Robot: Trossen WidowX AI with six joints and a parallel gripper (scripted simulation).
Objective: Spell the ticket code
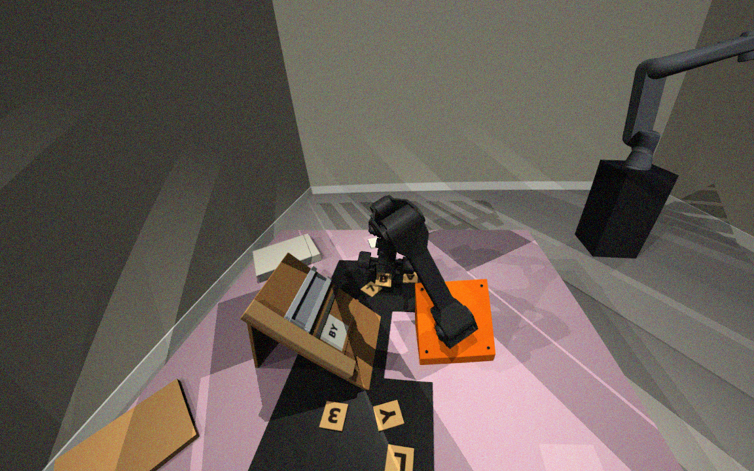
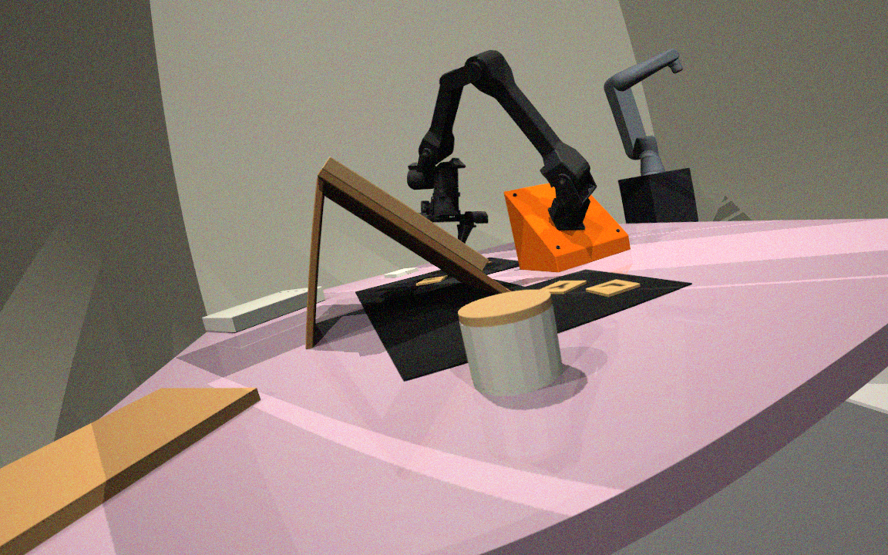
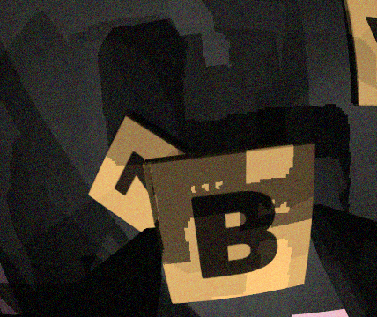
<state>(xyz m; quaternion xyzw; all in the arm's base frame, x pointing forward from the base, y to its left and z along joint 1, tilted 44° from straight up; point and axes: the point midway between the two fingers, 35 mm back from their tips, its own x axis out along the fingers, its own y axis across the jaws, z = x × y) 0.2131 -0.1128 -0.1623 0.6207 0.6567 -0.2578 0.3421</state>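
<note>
My gripper tip is now 50 mm short of the 7 tile and 50 mm above it. Round my gripper tip: black mat (210 mm to the left, 50 mm below, 20 mm behind); then b tile (right at my gripper tip); then white ticket (270 mm to the left, 80 mm ahead, 50 mm above).
</note>
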